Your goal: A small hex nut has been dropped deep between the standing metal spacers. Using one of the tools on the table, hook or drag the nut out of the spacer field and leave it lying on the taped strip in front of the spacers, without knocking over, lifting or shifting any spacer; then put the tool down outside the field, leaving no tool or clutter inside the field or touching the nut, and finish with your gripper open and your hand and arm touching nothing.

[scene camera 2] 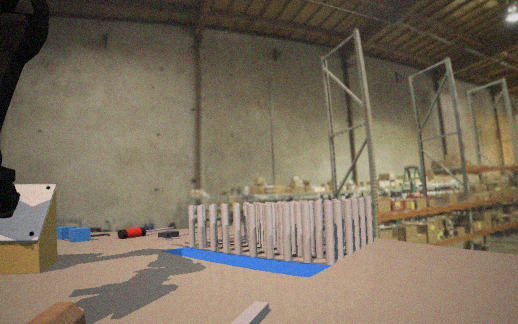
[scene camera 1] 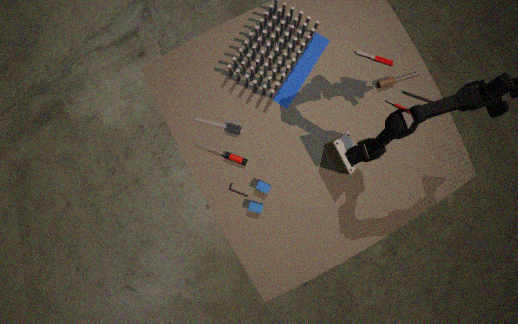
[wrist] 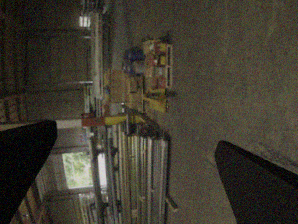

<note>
The gripper [wrist: 138, 139] is open and holds nothing. Also in view: a blue taped strip [scene camera 2: 293, 268].
The blue taped strip is seen too in scene camera 1 [scene camera 1: 291, 85].
</note>
